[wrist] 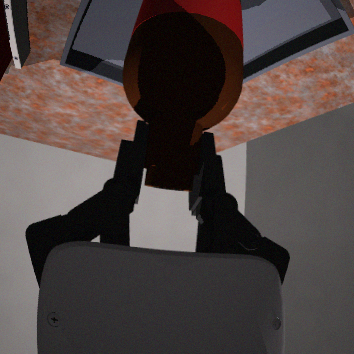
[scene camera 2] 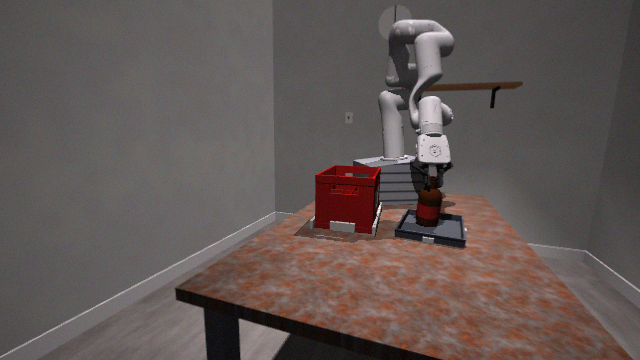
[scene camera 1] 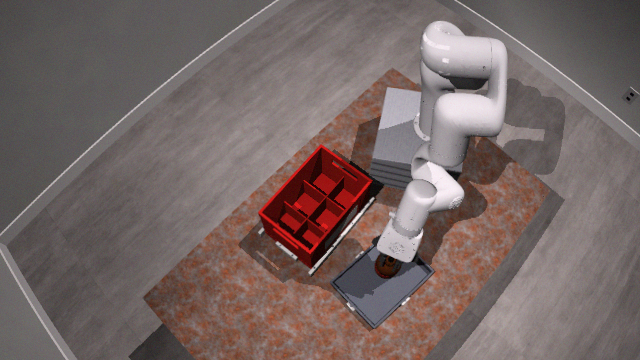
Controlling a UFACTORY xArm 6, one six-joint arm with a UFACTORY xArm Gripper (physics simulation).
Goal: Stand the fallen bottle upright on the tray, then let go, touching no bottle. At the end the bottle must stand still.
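Seen in the pictures: gripper, fingertip midpoint: (wrist: 170, 141) (scene camera 2: 433, 187) (scene camera 1: 388, 265); arm's base at its link origin: (scene camera 2: 394, 158).
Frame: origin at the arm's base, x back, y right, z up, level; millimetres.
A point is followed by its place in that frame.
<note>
The brown bottle with a red label (scene camera 1: 384, 270) @(y -138, x -430, z -67 mm) (scene camera 2: 428, 212) @(y -129, x -431, z -131 mm) (wrist: 181, 70) @(y -121, x -372, z -65 mm) is upright or nearly so, with its base at the floor of the grey tray (scene camera 1: 382, 302) @(y -188, x -481, z -183 mm) (scene camera 2: 452, 231) @(y -204, x -442, z -183 mm) (wrist: 104, 37) @(y -74, x -489, z -183 mm), toward the tray's robot side. Whether the base rests fully flat cannot be told. My gripper (scene camera 2: 434, 183) @(y -139, x -418, z -49 mm) (wrist: 170, 141) @(y -139, x -418, z -49 mm) is shut on the bottle's neck from the robot side, with one dark finger on each side of it. In scene camera 1 the gripper body hides the fingertips and part of the neck.
A red crate with dividers (scene camera 1: 287, 238) @(y 117, x -535, z -27 mm) (scene camera 2: 347, 207) @(y 118, x -532, z -110 mm) stands beside the tray, with white strips around its base. Its visible compartments hold no bottles. The grey stepped robot base (scene camera 1: 395, 145) @(y 56, x -125, z -13 mm) (scene camera 2: 400, 185) @(y -37, x -139, z -102 mm) is behind. Low rims edge the tray, and white blocks sit against its outer sides.
</note>
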